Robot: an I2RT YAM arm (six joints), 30 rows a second.
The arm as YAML. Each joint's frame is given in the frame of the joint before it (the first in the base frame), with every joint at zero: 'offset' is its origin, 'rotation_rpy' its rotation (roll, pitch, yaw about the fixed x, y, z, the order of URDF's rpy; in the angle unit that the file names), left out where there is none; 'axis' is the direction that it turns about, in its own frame. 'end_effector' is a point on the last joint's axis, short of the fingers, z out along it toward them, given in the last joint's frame.
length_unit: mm
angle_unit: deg
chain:
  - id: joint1
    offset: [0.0, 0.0, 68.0]
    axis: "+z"
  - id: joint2
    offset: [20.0, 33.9, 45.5]
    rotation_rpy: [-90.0, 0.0, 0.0]
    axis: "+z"
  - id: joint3
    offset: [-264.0, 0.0, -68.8]
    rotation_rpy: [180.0, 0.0, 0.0]
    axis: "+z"
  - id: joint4
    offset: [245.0, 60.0, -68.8]
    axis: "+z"
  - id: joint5
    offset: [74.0, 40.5, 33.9]
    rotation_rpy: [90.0, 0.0, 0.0]
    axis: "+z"
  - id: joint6
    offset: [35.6, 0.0, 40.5]
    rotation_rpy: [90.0, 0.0, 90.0]
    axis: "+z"
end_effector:
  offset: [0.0, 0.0, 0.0]
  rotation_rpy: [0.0, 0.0, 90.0]
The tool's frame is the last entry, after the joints.
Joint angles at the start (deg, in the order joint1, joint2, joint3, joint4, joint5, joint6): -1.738, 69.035, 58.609, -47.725, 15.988, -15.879
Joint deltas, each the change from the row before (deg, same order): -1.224, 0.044, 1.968, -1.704, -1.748, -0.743; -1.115, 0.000, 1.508, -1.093, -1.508, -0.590; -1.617, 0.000, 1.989, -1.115, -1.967, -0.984; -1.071, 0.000, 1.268, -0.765, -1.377, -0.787; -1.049, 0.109, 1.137, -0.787, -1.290, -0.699; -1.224, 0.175, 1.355, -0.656, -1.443, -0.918; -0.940, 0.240, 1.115, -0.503, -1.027, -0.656; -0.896, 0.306, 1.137, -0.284, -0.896, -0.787; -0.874, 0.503, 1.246, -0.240, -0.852, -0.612; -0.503, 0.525, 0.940, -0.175, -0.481, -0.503
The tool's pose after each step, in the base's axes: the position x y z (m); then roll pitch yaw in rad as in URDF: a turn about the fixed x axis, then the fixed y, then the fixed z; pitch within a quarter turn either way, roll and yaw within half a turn. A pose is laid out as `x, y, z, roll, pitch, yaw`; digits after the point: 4 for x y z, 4 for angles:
0.2338, -0.0209, 0.2913, -2.7371, 0.4658, -2.8778
0.2335, -0.0245, 0.2981, -2.7534, 0.4757, -2.8821
0.2331, -0.0299, 0.3075, -2.7698, 0.4934, -2.8852
0.2326, -0.0334, 0.3134, -2.7806, 0.5039, -2.8844
0.2321, -0.0369, 0.3182, -2.7922, 0.5105, -2.8858
0.2320, -0.0411, 0.3240, -2.8015, 0.5217, -2.8844
0.2322, -0.0444, 0.3285, -2.8077, 0.5299, -2.8844
0.2329, -0.0477, 0.3331, -2.8087, 0.5394, -2.8803
0.2344, -0.0512, 0.3376, -2.8107, 0.5492, -2.8793
0.2362, -0.0534, 0.3404, -2.8104, 0.5531, -2.8759

